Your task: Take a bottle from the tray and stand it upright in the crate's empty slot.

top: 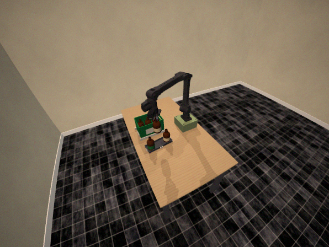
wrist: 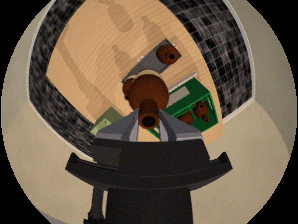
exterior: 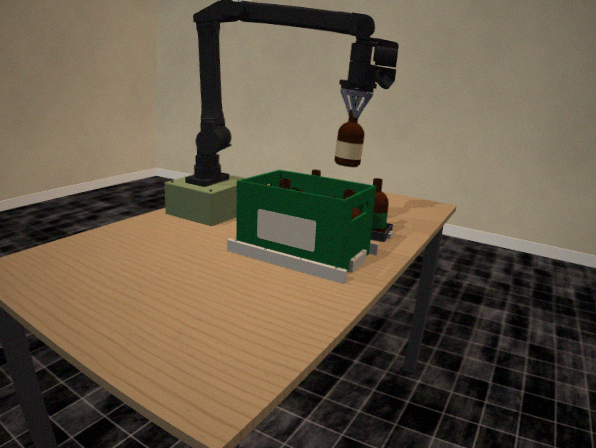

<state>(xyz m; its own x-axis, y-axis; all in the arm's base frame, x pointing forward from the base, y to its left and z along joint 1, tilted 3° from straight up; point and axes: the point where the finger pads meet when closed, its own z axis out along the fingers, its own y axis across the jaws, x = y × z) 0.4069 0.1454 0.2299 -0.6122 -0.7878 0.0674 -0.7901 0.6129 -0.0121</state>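
The brown bottle lies 6 cm below my hand. Also, from my hand: green crate: 24 cm to the right, 25 cm below; then dark tray: 1 cm behind, 32 cm below.
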